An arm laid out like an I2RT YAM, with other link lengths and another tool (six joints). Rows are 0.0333 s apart.
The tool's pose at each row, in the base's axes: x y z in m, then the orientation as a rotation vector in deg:
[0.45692, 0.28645, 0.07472, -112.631, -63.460, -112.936]
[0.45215, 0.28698, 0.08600, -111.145, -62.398, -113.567]
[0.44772, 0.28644, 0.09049, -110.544, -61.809, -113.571]
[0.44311, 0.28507, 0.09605, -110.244, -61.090, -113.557]
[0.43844, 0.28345, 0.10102, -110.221, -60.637, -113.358]
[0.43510, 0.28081, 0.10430, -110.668, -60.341, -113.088]
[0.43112, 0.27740, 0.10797, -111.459, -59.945, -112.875]
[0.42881, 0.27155, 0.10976, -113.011, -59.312, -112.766]
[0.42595, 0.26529, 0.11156, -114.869, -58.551, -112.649]
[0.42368, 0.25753, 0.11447, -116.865, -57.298, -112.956]
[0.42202, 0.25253, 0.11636, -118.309, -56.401, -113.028]
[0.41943, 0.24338, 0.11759, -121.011, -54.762, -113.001]
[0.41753, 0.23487, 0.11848, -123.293, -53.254, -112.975]
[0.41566, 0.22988, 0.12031, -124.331, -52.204, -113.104]
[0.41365, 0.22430, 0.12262, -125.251, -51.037, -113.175]
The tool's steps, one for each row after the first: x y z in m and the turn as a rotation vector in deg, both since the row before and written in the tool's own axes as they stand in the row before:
[0.01113, 0.00125, -0.00498, 0.040, 1.312, 0.659]
[0.00457, -0.00048, -0.00435, 0.141, 0.510, 0.489]
[0.00533, 0.00036, -0.00505, -0.017, 0.329, 0.533]
[0.00473, 0.00024, -0.00516, 0.036, 0.056, 0.399]
[0.00263, 0.00113, -0.00455, -0.099, -0.302, 0.250]
[0.00281, 0.00145, -0.00556, -0.320, -0.501, 0.228]
[-0.00003, 0.00358, -0.00547, -0.801, -0.942, 0.194]
[-0.00018, 0.00366, -0.00610, -0.976, -1.123, 0.210]
[0.00016, 0.00560, -0.00651, -1.433, -1.034, 0.289]
[0.00007, 0.00361, -0.00427, -0.944, -0.786, 0.254]
[-0.00204, 0.00621, -0.00701, -1.669, -1.516, 0.485]
[-0.00227, 0.00615, -0.00582, -1.451, -1.265, 0.453]
[-0.00015, 0.00378, -0.00418, -0.833, -0.496, 0.368]
[0.00006, 0.00442, -0.00458, -0.767, -0.428, 0.487]

